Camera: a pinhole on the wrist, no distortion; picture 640 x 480 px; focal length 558.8 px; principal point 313.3 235.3 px. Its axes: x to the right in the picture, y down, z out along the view. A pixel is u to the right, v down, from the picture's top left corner.
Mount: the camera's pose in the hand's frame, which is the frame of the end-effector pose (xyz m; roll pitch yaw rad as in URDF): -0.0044 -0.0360 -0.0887 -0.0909 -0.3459 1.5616
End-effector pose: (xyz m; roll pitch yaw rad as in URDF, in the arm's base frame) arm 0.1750 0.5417 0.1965 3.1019 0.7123 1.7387
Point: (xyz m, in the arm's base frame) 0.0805 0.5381 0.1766
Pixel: 188.2 36.5
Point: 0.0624 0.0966 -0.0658
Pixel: 340.4 318.2
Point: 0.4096 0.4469 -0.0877
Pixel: outside the picture
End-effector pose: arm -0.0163 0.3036 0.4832 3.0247 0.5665 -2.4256
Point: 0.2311 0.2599 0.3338
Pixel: 177.3 265.8
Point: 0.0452 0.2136 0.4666
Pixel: 91.9 46.1
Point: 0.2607 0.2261 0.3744
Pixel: 72.5 311.3
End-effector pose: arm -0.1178 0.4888 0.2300 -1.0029 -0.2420 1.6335
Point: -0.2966 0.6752 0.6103
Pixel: outside the picture
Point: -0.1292 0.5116 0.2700
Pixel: outside the picture
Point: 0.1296 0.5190 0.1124
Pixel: behind the camera
